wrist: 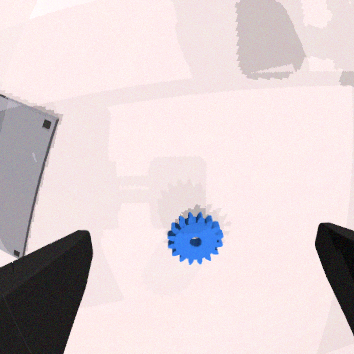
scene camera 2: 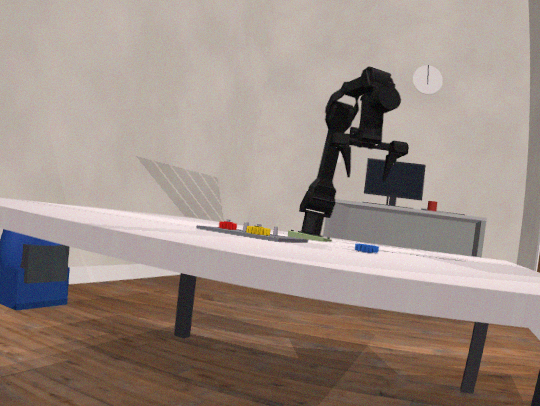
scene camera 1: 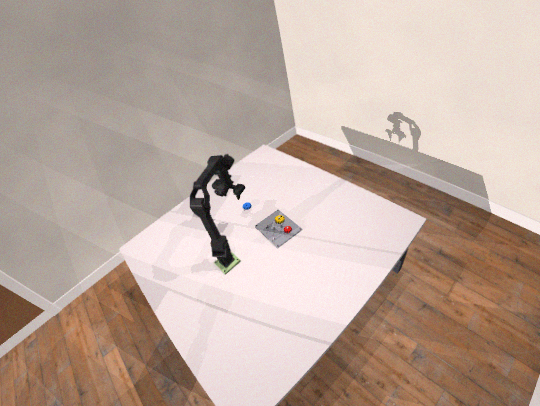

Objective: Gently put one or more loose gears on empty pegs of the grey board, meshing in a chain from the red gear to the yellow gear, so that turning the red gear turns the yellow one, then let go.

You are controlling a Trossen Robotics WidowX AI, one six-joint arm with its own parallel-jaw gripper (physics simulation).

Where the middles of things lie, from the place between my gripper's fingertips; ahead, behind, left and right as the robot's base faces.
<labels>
My gripper is now 80 mm short of the blue gear (wrist: pixel 180 239), 30 mm to the right of it and 160 mm above it. Round my hand: grey board (scene camera 1: pixel 281 237) (70 mm ahead, 240 mm to the right, 160 mm below).
</labels>
